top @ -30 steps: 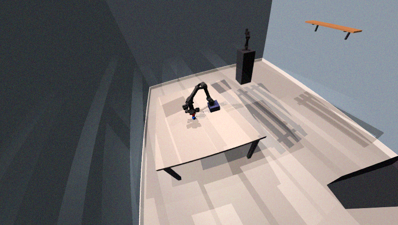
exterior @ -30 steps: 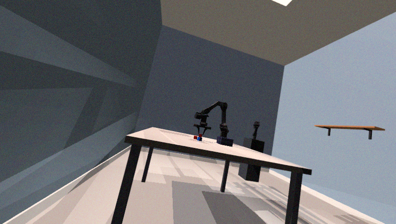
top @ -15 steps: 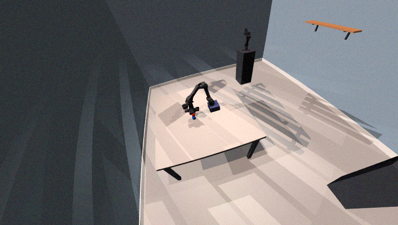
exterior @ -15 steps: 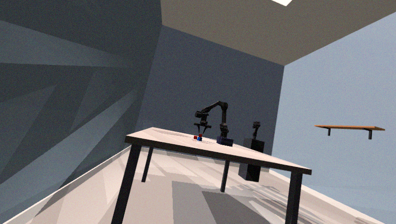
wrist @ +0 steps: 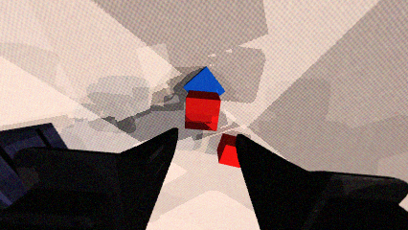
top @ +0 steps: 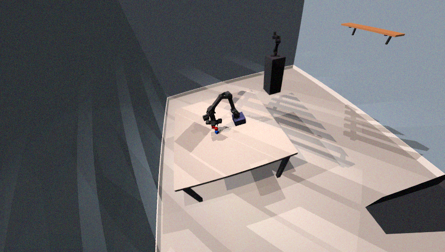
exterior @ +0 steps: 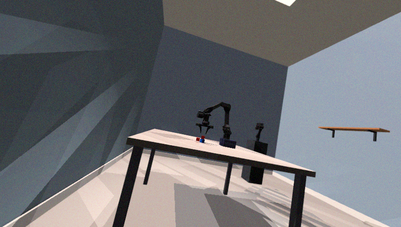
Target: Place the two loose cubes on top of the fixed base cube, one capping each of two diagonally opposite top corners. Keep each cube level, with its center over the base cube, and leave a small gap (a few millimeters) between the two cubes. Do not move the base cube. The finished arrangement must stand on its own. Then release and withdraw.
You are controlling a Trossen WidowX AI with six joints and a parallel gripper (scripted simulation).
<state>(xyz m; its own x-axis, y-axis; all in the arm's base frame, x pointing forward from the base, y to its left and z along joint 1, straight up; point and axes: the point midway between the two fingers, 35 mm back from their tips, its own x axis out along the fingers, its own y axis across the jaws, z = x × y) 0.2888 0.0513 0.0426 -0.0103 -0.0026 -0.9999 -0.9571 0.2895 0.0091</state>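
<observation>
My gripper tip is 7 cm above the blue cube and 3 cm to the right of it.
</observation>
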